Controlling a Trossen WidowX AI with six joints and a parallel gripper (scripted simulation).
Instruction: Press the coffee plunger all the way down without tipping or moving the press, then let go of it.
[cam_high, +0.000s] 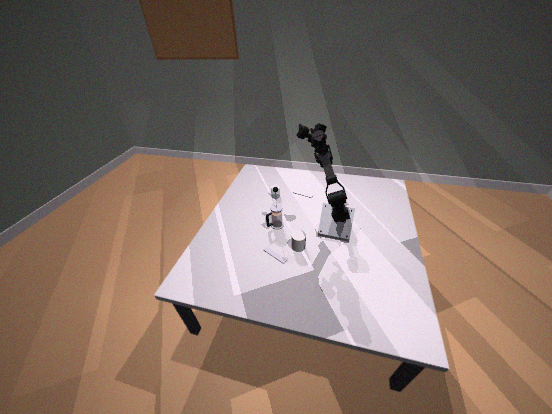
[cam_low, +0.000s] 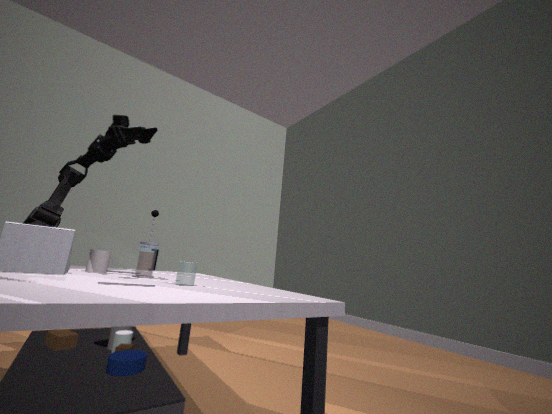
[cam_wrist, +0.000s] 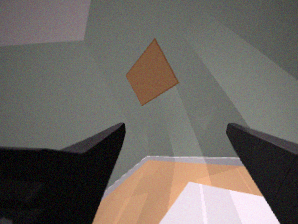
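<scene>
My gripper tip is now 10 cm short of the coffee press, 27 cm to the right of it and 41 cm above it.
</scene>
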